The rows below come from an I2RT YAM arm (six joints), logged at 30 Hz.
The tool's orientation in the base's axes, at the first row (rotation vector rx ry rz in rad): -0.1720 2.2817 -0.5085
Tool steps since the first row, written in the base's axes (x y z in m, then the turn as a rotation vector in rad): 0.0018 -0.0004 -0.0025 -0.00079 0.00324 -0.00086; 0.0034 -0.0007 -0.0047 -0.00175 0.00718 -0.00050; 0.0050 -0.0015 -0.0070 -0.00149 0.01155 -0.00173; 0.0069 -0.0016 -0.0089 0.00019 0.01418 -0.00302; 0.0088 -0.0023 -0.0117 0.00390 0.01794 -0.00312; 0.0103 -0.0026 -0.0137 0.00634 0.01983 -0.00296; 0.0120 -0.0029 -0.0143 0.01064 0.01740 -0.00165; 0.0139 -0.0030 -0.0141 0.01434 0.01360 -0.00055
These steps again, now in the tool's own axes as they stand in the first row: 0.0005 0.0007 0.0030 0.00022 0.00328 -0.00103; 0.0010 0.0014 0.0056 -0.00044 0.00669 -0.00316; 0.0017 0.0017 0.0084 -0.00101 0.01118 -0.00354; 0.0016 0.0024 0.0110 -0.00203 0.01417 -0.00234; 0.0024 0.0030 0.0143 -0.00556 0.01776 -0.00074; 0.0028 0.0036 0.0167 -0.00787 0.01950 0.00035; 0.0021 0.0036 0.0184 -0.01104 0.01689 0.00339; 0.0007 0.0035 0.0197 -0.01328 0.01310 0.00655
